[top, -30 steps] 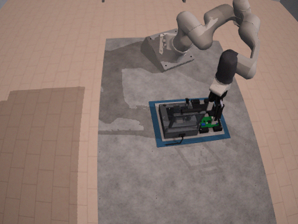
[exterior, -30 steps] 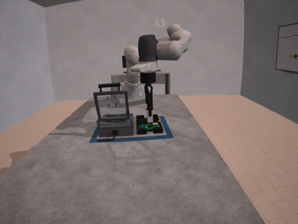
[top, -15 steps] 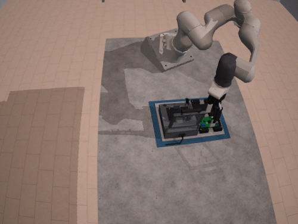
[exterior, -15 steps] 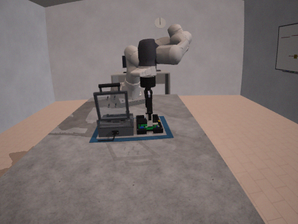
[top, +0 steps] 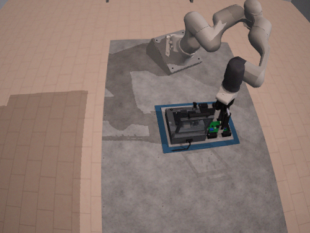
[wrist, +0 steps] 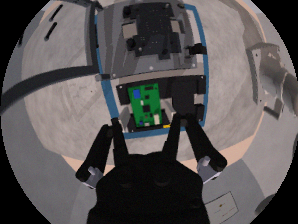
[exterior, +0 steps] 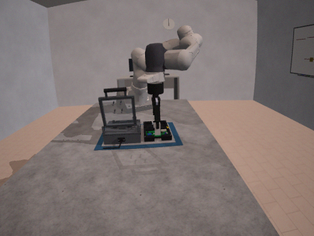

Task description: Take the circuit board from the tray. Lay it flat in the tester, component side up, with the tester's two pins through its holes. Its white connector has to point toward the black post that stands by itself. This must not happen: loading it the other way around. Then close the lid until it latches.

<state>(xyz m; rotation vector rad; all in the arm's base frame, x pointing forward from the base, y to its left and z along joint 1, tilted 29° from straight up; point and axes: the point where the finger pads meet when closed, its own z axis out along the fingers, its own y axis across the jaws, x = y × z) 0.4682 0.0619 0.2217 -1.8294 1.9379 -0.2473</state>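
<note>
The green circuit board lies 40 mm below my hand. Also, from my hand: tester bed 160 mm to the right, 30 mm behind, 10 mm above; then framed clear lid 170 mm to the right, 130 mm above, 90 mm ahead.
</note>
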